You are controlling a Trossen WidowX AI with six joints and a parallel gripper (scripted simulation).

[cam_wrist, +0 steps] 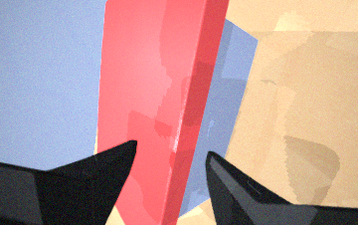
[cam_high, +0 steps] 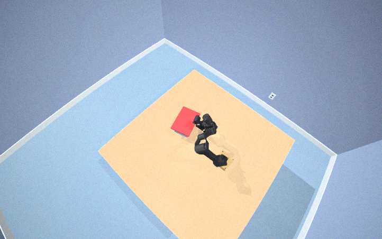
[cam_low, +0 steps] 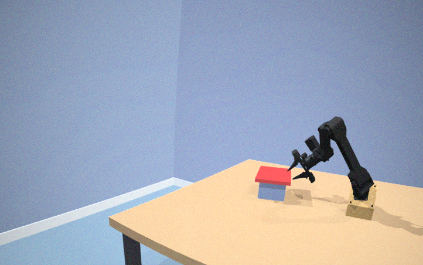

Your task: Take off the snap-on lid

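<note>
The red lid lies 8 cm ahead of my gripper tip and 2 cm to the left of it. The rest, counted from my gripper tip: blue storage box (8 cm ahead, 5 cm below, 2 cm to the left).
</note>
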